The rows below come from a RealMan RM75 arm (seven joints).
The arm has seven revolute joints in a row. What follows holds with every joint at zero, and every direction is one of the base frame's. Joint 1 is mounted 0.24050 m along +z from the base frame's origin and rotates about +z. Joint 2 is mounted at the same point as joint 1 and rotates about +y. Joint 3 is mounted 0.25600 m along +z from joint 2 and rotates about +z. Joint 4 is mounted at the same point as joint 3 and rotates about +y. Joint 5 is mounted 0.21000 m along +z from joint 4 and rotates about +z. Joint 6 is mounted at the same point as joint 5 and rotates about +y. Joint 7 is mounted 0.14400 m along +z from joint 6 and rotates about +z. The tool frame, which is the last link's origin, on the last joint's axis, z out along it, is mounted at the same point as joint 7; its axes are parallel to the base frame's.
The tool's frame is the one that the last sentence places.
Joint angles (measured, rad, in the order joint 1, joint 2, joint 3, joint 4, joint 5, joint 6, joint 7), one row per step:
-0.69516 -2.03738 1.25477 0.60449 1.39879 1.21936 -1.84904
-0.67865 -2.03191 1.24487 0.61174 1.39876 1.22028 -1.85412
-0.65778 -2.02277 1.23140 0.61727 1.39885 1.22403 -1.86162
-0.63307 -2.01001 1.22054 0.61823 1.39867 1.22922 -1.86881
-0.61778 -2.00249 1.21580 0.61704 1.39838 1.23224 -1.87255
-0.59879 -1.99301 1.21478 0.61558 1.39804 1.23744 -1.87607
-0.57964 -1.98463 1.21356 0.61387 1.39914 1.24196 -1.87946
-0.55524 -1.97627 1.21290 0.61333 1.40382 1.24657 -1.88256
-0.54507 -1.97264 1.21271 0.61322 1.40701 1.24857 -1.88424
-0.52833 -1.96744 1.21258 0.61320 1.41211 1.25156 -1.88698
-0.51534 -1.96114 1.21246 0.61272 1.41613 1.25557 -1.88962
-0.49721 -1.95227 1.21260 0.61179 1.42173 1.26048 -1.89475
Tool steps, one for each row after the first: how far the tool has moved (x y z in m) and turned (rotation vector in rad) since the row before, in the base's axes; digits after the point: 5 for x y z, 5 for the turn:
-0.00623 -0.00023 0.00477 0.01088 -0.00372 0.01817
-0.00899 -0.00063 0.00657 0.01161 -0.00438 0.02552
-0.01199 -0.00187 0.00692 0.00890 -0.00057 0.03081
-0.00762 -0.00174 0.00358 0.00347 0.00059 0.01928
-0.00917 -0.00304 0.00359 0.00035 0.00338 0.02009
-0.00917 -0.00344 0.00307 -0.00034 0.00398 0.02068
-0.01113 -0.00500 0.00282 -0.00168 0.00766 0.02395
-0.00471 -0.00224 0.00113 -0.00145 0.00426 0.00995
-0.00752 -0.00387 0.00157 -0.00267 0.00643 0.01641
-0.00620 -0.00308 0.00202 -0.00260 0.00596 0.01253
-0.00869 -0.00444 0.00279 -0.00425 0.00806 0.01924

